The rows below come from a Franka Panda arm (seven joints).
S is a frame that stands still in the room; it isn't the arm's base.
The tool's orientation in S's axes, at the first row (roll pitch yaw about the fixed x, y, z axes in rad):
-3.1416 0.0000 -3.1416
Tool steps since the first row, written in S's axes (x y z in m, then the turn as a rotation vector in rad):
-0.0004 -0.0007 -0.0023 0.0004 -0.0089 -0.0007
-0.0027 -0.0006 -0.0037 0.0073 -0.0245 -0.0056
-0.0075 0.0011 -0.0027 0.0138 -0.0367 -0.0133
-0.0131 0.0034 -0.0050 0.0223 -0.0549 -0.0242
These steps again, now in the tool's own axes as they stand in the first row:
0.0004 -0.0007 0.0023 -0.0004 -0.0089 0.0007
0.0027 -0.0006 0.0037 -0.0073 -0.0245 0.0056
0.0075 0.0011 0.0027 -0.0138 -0.0367 0.0133
0.0131 0.0034 0.0050 -0.0223 -0.0549 0.0242

